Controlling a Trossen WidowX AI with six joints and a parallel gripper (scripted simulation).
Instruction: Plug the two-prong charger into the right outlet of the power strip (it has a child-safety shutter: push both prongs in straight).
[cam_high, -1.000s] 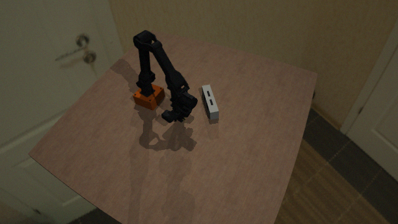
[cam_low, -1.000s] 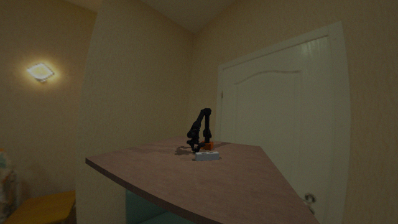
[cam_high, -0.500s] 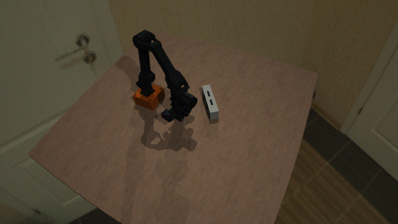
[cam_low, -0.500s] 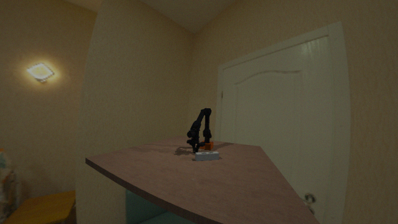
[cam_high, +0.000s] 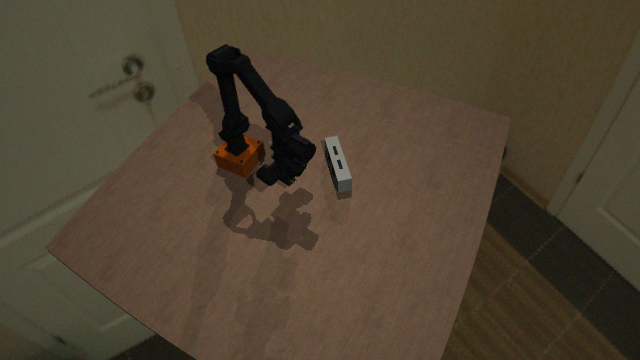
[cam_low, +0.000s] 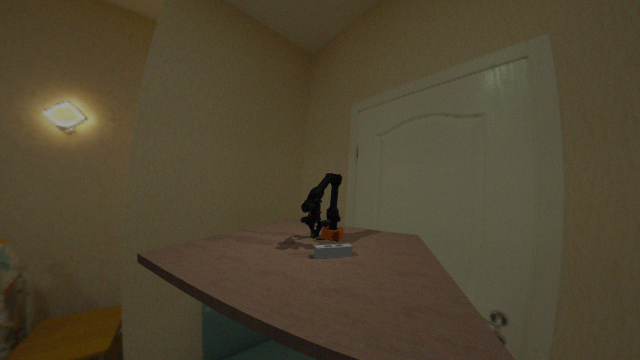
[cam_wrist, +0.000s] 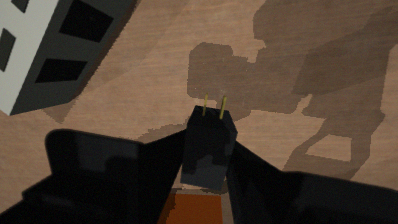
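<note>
Right now the black two-prong charger is 2 cm ahead of my gripper tip and 1 cm above it.
</note>
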